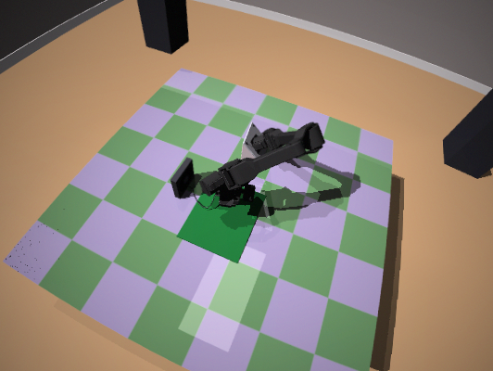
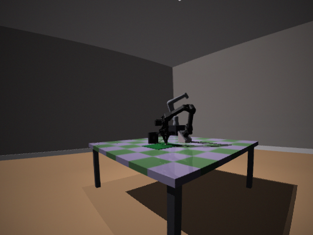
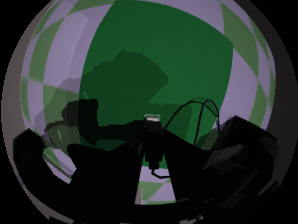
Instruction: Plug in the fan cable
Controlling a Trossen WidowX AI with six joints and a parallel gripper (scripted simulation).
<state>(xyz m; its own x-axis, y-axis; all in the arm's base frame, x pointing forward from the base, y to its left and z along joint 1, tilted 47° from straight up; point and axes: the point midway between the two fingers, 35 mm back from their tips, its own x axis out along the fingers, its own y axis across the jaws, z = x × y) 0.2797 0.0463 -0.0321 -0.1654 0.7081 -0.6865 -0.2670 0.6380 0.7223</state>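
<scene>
My gripper tip is now 5 cm short of the green board, 1 cm to the right of it and 5 cm above it. From my gripper tip the other things lie so: black plug (1 cm behind, 1 cm above); black fan (1 cm ahead, 19 cm to the right, 3 cm above).
</scene>
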